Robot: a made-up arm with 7 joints.
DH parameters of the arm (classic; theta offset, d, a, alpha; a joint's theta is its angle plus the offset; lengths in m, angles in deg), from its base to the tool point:
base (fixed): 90 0.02 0.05 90
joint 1: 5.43 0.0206 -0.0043 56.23
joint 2: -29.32 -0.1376 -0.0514 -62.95
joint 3: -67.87 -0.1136 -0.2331 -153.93
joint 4: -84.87 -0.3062 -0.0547 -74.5
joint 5: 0 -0.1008 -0.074 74.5
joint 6: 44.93 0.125 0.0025 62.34
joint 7: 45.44 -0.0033 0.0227 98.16
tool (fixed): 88.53 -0.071 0 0
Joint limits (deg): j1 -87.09..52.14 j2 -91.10..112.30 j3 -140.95..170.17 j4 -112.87..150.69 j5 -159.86..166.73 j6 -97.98..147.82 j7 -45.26..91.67
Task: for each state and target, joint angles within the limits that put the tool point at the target. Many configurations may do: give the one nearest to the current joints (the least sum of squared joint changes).
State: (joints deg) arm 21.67 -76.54 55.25 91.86 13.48 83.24 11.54
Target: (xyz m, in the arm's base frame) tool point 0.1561 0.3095 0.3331
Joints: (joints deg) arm -2.63 -88.23 64.95 87.44 4.53 81.86 12.90
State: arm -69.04 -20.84 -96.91 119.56 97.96 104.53 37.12
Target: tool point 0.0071 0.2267 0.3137
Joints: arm -15.74 -16.31 -92.24 150.69 91.10 105.96 18.70
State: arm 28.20 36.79 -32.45 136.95 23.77 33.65 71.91
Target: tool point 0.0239 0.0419 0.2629
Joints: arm 19.11 14.03 -41.74 136.35 27.89 26.98 55.69
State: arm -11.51 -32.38 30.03 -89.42 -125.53 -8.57 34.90
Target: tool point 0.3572 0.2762 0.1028
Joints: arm -11.55 -52.56 22.00 -97.47 -122.87 -12.32 30.44
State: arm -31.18 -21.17 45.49 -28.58 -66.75 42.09 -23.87
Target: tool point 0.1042 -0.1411 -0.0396
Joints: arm -31.39 -9.49 69.08 -55.74 -51.67 39.16 -30.72
